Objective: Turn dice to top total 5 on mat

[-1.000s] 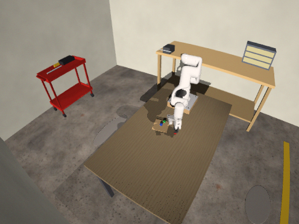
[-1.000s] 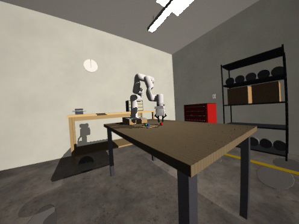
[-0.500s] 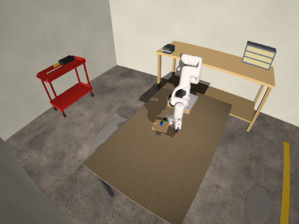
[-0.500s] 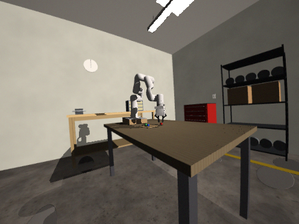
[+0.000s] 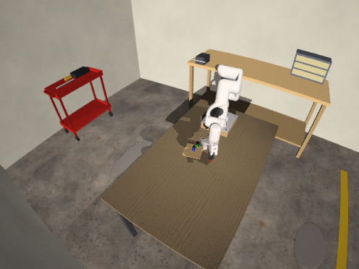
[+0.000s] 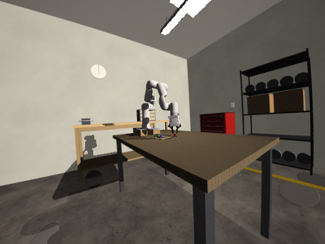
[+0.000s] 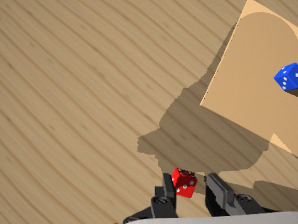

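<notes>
Now: hand 4 cm above the red die. The rest, counted from my hand: tan mat (4 cm behind, 15 cm to the right, 4 cm below); blue die (4 cm behind, 15 cm to the right, 3 cm below); green die (9 cm behind, 14 cm to the right, 3 cm below).
</notes>
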